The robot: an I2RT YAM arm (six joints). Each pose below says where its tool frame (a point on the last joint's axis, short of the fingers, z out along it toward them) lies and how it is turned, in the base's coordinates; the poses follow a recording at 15 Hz.
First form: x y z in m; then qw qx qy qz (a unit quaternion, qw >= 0).
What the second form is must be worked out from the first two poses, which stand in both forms.
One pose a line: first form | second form
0.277 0.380 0.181 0.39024 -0.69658 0.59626 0.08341 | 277 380 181 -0.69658 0.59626 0.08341 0.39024
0.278 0.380 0.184 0.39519 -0.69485 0.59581 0.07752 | 278 380 184 -0.69485 0.59581 0.07752 0.39519
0.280 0.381 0.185 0.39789 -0.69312 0.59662 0.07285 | 280 381 185 -0.69312 0.59662 0.07285 0.39789
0.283 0.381 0.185 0.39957 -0.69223 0.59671 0.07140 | 283 381 185 -0.69223 0.59671 0.07140 0.39957
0.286 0.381 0.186 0.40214 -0.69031 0.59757 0.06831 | 286 381 186 -0.69031 0.59757 0.06831 0.40214
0.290 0.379 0.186 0.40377 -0.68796 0.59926 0.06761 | 290 379 186 -0.68796 0.59926 0.06761 0.40377
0.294 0.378 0.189 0.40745 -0.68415 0.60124 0.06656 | 294 378 189 -0.68415 0.60124 0.06656 0.40745
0.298 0.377 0.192 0.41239 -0.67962 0.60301 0.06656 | 298 377 192 -0.67962 0.60301 0.06656 0.41239
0.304 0.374 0.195 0.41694 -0.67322 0.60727 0.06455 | 304 374 195 -0.67322 0.60727 0.06455 0.41694
